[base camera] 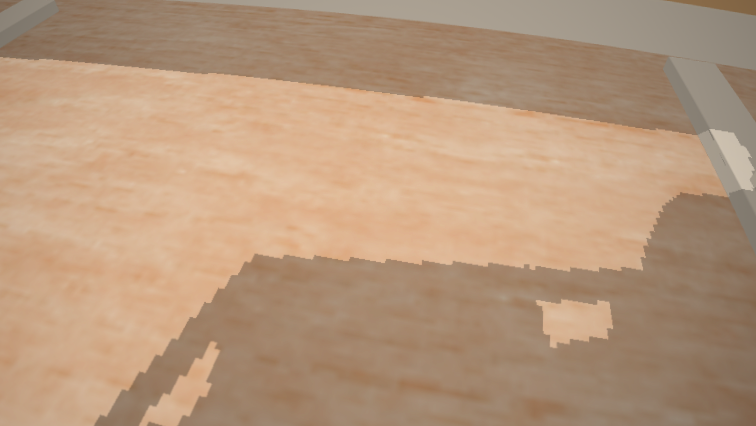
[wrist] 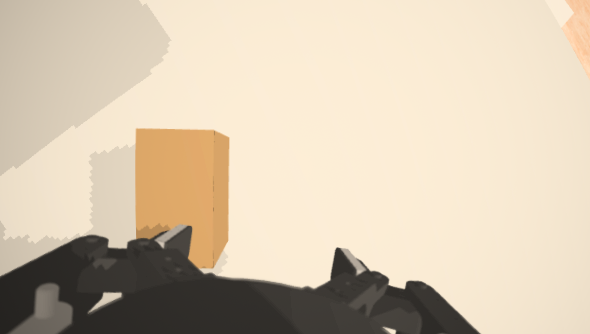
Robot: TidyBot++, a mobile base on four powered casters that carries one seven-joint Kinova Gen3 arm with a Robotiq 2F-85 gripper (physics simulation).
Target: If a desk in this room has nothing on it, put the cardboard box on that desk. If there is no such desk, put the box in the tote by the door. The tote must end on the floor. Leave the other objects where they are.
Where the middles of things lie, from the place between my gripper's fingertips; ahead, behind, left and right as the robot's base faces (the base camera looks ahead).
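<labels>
Relative to the cardboard box (wrist: 181,175), my hand is 2 cm short of it, 6 cm to the left of it and 5 cm above it.
</labels>
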